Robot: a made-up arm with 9 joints. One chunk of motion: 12 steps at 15 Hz.
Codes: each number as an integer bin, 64 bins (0 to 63) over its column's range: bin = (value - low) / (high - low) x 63, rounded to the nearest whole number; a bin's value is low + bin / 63 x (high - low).
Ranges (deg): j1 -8..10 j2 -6..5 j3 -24..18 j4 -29..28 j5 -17..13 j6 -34..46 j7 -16..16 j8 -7..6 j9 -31..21
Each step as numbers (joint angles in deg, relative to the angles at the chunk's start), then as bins.
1 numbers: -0.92 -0.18 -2.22 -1.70 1.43 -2.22 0.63 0.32 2.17
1 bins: 25 33 33 30 39 25 33 35 40
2 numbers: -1.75 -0.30 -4.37 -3.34 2.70 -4.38 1.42 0.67 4.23
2 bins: 22 33 29 28 41 23 34 37 43
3 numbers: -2.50 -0.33 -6.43 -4.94 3.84 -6.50 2.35 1.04 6.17
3 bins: 19 32 26 27 44 22 36 39 45
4 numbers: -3.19 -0.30 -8.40 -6.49 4.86 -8.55 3.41 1.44 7.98
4 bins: 17 33 23 25 46 20 38 41 47
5 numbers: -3.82 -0.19 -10.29 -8.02 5.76 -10.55 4.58 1.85 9.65
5 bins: 15 33 21 23 48 18 41 43 49
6 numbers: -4.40 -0.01 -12.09 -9.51 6.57 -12.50 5.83 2.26 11.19
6 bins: 13 34 18 22 49 17 43 45 51
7 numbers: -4.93 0.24 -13.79 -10.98 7.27 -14.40 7.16 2.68 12.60
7 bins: 11 36 15 20 51 15 46 47 53
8 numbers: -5.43 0.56 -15.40 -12.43 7.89 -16.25 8.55 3.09 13.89
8 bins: 9 38 13 18 52 14 48 49 54
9 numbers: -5.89 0.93 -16.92 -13.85 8.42 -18.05 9.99 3.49 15.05
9 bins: 7 40 11 17 53 13 51 51 56
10 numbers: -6.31 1.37 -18.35 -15.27 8.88 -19.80 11.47 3.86 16.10
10 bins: 6 42 8 15 54 11 54 53 57
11 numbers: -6.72 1.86 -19.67 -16.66 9.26 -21.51 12.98 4.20 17.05
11 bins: 4 45 6 14 55 10 57 54 58
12 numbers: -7.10 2.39 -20.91 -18.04 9.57 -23.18 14.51 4.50 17.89
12 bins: 3 48 5 12 56 9 60 56 59
